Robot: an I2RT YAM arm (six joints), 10 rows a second.
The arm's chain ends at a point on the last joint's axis. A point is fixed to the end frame.
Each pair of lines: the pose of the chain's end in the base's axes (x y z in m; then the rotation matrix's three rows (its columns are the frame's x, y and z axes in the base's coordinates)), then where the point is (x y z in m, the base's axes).
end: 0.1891, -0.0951, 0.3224; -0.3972, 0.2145, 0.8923; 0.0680, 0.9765, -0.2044; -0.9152, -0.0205, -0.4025
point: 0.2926 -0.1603 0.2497
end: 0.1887, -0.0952, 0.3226; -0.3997, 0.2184, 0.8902; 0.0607, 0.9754, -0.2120; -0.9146, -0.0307, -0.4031
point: 0.2917 -0.1616 0.2502
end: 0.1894, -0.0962, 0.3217; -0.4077, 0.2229, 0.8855; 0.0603, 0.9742, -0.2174; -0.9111, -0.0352, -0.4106
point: 0.2915 -0.1633 0.2485
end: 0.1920, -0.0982, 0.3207; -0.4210, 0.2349, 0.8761; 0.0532, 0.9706, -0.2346; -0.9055, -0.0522, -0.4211
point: 0.2920 -0.1676 0.2469
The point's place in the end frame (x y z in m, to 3 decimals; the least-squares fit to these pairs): 0.021 -0.040 0.135
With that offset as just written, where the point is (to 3 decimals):
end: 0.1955, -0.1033, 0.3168; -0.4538, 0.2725, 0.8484; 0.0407, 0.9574, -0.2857; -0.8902, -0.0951, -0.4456
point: 0.290 -0.179 0.242
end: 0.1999, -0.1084, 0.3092; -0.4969, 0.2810, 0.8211; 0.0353, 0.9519, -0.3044; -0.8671, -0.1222, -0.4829
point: 0.289 -0.187 0.231
